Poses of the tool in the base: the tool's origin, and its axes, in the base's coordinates. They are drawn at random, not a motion.
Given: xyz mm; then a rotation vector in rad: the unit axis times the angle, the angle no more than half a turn.
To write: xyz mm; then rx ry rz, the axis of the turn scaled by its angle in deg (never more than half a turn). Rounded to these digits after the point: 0 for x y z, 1 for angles.
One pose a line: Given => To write
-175 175 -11 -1.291 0.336 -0.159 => -175 175 -11 -74.0 19.3 -9.1
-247 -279 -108 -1.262 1.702 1.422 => -247 -279 -108 -72.3 97.5 81.5
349 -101 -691 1.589 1.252 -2.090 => 349 -101 -691 91.0 71.7 -119.7
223 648 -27 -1.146 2.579 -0.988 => 223 648 -27 -65.7 147.8 -56.6
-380 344 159 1.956 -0.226 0.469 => -380 344 159 112.1 -12.9 26.9
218 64 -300 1.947 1.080 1.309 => 218 64 -300 111.6 61.9 75.0
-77 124 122 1.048 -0.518 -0.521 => -77 124 122 60.0 -29.7 -29.9
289 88 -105 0.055 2.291 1.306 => 289 88 -105 3.2 131.3 74.8
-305 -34 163 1.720 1.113 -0.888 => -305 -34 163 98.5 63.8 -50.9
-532 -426 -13 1.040 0.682 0.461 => -532 -426 -13 59.6 39.1 26.4
